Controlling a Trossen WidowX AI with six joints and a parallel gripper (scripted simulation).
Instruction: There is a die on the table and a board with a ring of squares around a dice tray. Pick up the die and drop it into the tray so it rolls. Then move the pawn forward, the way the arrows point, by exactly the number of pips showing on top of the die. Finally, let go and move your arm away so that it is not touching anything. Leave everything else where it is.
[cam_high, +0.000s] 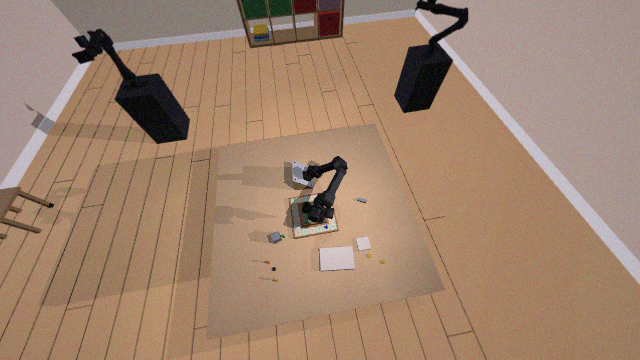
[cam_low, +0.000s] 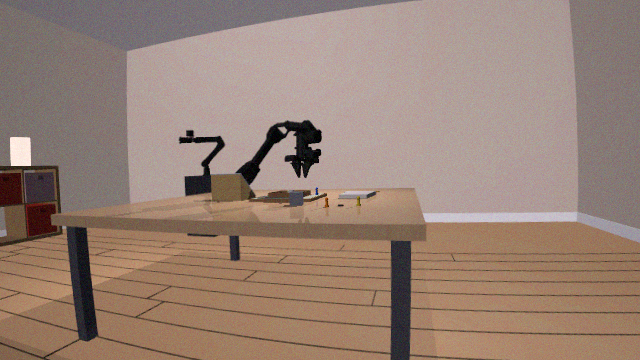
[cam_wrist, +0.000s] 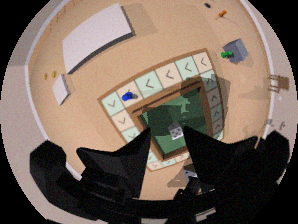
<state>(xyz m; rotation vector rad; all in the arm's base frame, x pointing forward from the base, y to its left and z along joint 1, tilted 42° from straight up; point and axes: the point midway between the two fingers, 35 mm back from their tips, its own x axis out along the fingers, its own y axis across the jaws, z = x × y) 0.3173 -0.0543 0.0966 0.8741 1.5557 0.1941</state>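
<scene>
My gripper tip is 60 mm short of the blue pawn, 40 mm to the right of it and 70 mm above it. Also, from my gripper tip: green pawn (60 mm ahead, 230 mm to the right, 80 mm below); die (50 mm behind, 10 mm to the right, 70 mm below); green dice tray (50 mm behind, 20 mm to the right, 90 mm below).
</scene>
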